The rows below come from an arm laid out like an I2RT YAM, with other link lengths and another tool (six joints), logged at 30 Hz.
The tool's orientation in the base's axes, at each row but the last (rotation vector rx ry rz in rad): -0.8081, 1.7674, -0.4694; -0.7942, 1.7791, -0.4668; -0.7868, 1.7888, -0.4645; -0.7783, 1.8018, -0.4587; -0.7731, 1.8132, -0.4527; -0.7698, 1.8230, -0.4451; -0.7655, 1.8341, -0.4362; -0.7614, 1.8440, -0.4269; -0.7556, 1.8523, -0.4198; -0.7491, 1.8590, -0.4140; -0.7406, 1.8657, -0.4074
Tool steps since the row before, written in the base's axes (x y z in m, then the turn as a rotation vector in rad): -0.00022, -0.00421, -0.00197, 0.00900, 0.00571, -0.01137; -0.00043, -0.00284, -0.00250, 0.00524, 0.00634, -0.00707; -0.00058, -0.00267, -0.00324, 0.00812, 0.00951, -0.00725; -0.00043, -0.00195, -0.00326, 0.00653, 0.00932, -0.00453; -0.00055, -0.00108, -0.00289, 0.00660, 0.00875, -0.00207; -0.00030, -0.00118, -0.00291, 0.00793, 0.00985, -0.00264; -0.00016, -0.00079, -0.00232, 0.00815, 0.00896, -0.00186; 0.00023, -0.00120, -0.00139, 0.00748, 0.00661, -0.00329; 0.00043, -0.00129, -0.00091, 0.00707, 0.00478, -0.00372; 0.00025, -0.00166, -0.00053, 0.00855, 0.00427, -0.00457; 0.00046, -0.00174, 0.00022, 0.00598, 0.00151, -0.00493
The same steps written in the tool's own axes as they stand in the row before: 0.00439, -0.00154, 0.00015, 0.00185, 0.00883, 0.01270; 0.00379, -0.00023, 0.00026, -0.00076, 0.00755, 0.00775; 0.00420, 0.00038, 0.00042, -0.00347, 0.00907, 0.01070; 0.00368, 0.00082, 0.00065, -0.00485, 0.00766, 0.00824; 0.00285, 0.00121, 0.00048, -0.00615, 0.00567, 0.00738; 0.00288, 0.00105, 0.00074, -0.00683, 0.00643, 0.00888; 0.00218, 0.00090, 0.00069, -0.00681, 0.00524, 0.00874; 0.00172, -0.00011, 0.00068, -0.00406, 0.00458, 0.00854; 0.00139, -0.00054, 0.00068, -0.00243, 0.00361, 0.00823; 0.00141, -0.00100, 0.00034, -0.00189, 0.00329, 0.00989; 0.00087, -0.00158, 0.00023, 0.00087, 0.00220, 0.00753
